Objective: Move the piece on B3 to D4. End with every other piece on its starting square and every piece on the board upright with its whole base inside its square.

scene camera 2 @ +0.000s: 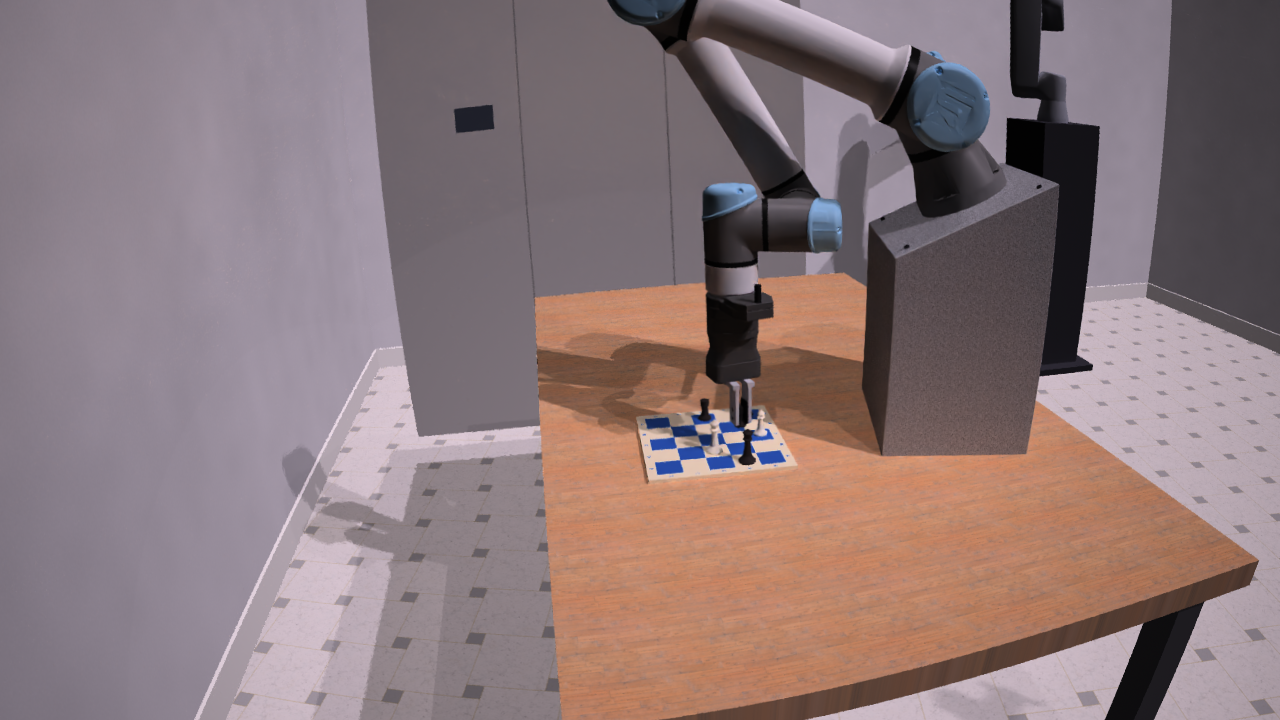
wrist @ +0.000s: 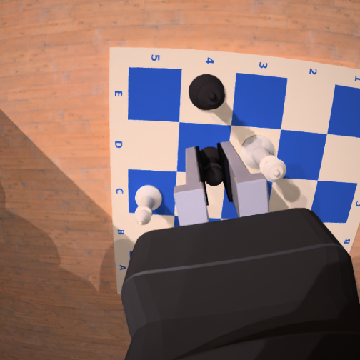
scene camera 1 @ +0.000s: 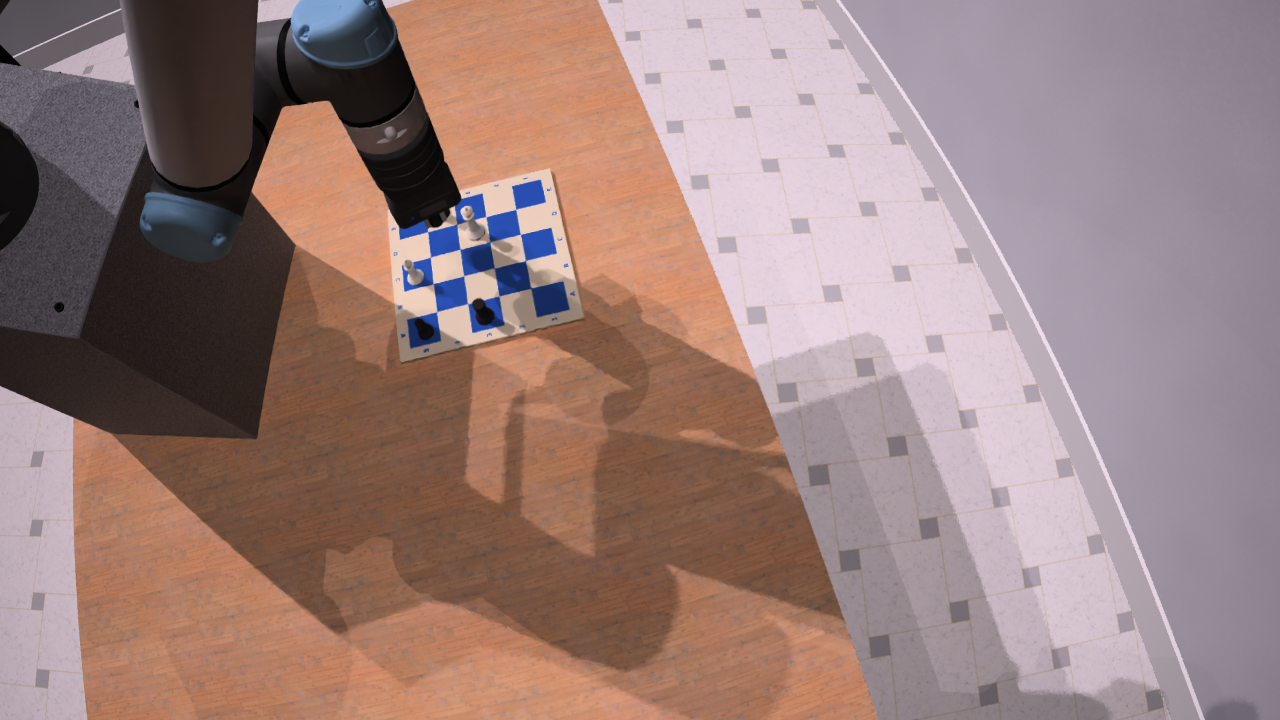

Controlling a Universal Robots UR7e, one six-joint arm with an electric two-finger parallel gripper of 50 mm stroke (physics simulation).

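Places are measured from the arm's base along level axes (x ahead, y left, z up), in millimetres.
Where they show: gripper, fingertip midpoint: (scene camera 2: 740, 421) (scene camera 1: 434, 217); arm's base, link origin: (scene camera 2: 963, 196).
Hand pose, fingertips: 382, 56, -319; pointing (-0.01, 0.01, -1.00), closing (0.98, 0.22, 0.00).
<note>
Each offset is from my fingertips to the top centre of the thing, as dx, dy, dz. Level surfaces: height alone.
My gripper (scene camera 1: 437, 217) (scene camera 2: 741, 422) (wrist: 210, 161) is shut on a black piece (scene camera 2: 744, 411) (wrist: 213, 169), held roughly upright above the board, its lower end over blue square D4 in the wrist view. In scene camera 2 there is a gap between it and the board (scene camera 1: 573, 308) (scene camera 2: 657, 477) (wrist: 120, 160). A white piece @[+39, -3, +6] (scene camera 1: 472, 223) (scene camera 2: 714, 438) (wrist: 260, 155) stands on D3, right beside the fingers in the wrist view. A black piece @[-2, +38, +6] (scene camera 2: 747, 449) (wrist: 207, 92) stands on E4. The arm hides D4 and E4 in scene camera 1.
A white piece @[-42, -46, -3] (scene camera 1: 413, 274) (scene camera 2: 760, 423) (wrist: 147, 200) stands on C5. Black pieces stand on A5 @[-38, -121, -15] (scene camera 1: 424, 329) and A3 @[+34, -120, -13] (scene camera 1: 483, 311) (scene camera 2: 705, 410). The grey robot pedestal (scene camera 1: 192, 331) (scene camera 2: 957, 340) stands beside the board on the wooden table @[dz -52] (scene camera 1: 268, 501) (scene camera 2: 805, 573).
</note>
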